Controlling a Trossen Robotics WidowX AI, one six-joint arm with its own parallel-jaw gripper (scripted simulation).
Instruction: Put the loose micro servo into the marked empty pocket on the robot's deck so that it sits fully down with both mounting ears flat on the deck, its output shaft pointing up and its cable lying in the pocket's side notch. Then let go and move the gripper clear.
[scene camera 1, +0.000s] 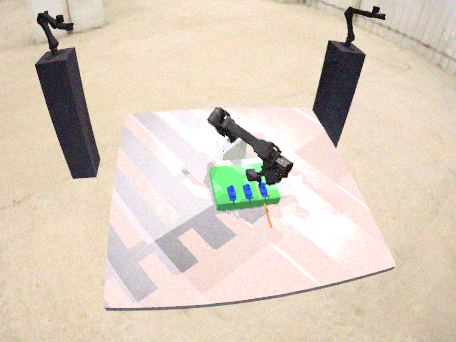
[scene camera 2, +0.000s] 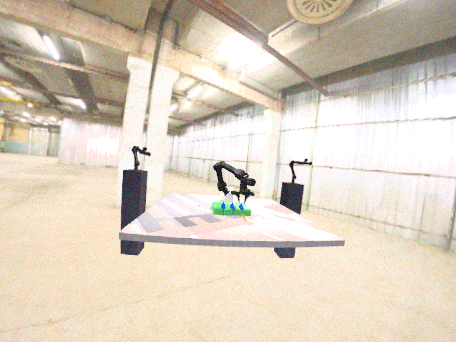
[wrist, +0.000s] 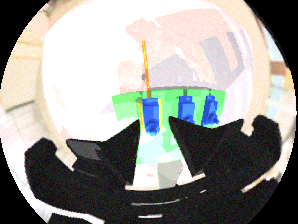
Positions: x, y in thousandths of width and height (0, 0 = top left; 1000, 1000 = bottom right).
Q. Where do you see my gripper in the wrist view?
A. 518, 538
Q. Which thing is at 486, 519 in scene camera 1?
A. A green deck.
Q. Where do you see a blue micro servo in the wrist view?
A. At 505, 484
